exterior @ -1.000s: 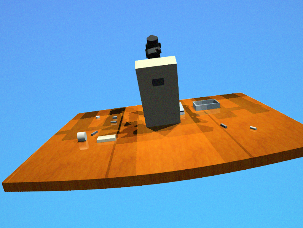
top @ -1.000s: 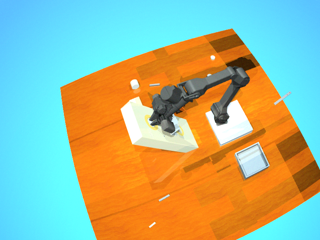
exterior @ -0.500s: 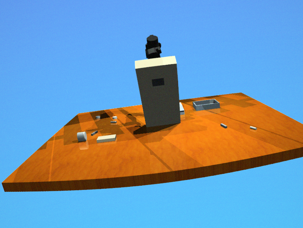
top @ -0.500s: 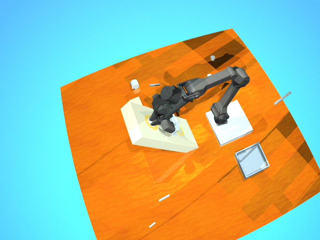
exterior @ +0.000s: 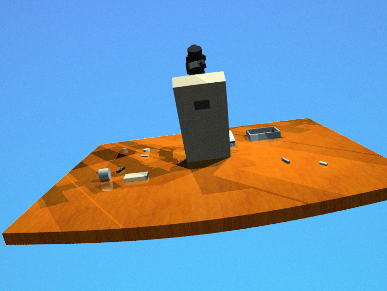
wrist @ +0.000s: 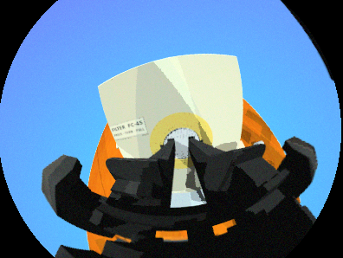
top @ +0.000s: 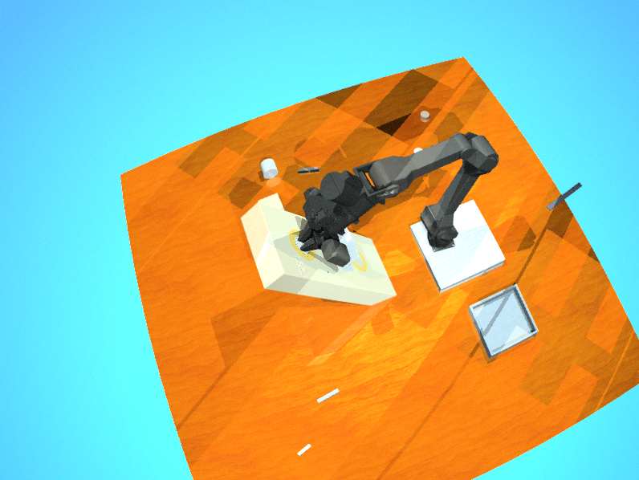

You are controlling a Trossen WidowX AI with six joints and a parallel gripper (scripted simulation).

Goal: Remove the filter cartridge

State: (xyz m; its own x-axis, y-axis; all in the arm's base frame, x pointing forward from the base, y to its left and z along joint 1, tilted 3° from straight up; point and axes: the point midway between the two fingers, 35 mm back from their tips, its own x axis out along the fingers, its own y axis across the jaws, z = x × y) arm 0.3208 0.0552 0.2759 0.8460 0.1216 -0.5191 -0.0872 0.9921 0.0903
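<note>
Now: the cream service panel 4 cm behind my gripper tip, 1 cm to the right of it and 8 cm below it. The rest, counted from my gripper tip: grey tray 47 cm behind, 21 cm to the left, 26 cm below; then round filter cartridge 1 cm ahead, 1 cm below; then cream block 7 cm ahead, 27 cm to the right, 26 cm below.
</note>
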